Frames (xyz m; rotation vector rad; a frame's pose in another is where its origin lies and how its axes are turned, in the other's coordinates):
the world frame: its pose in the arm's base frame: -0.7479 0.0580 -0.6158 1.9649 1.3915 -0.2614
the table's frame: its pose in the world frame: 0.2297 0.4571 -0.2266 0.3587 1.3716 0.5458
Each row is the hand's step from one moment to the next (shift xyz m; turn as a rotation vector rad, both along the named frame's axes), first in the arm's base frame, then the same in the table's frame.
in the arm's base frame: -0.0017 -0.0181 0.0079 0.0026 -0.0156 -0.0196
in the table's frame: -0.0036 0.0100 -0.0167 -0.0224 0.0108 0.0040
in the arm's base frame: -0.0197 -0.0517 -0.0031 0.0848 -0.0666 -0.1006
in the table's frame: -0.0357 0.0158 -0.0393 -0.0827 0.1040 0.0640
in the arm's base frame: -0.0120 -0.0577 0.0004 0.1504 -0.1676 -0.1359
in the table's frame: -0.0333 0.0257 -0.0413 -0.1385 0.2162 0.0571
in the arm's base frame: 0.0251 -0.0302 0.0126 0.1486 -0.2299 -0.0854
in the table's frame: 0.0034 0.0388 -0.0137 -0.1312 0.2546 -0.0130
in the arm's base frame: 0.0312 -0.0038 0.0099 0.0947 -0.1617 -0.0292
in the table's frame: 0.0169 0.0274 0.0071 -0.0716 0.1725 -0.0331
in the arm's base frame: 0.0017 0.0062 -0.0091 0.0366 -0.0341 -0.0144
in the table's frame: -0.0034 -0.0028 0.0102 -0.0157 0.0492 0.0064
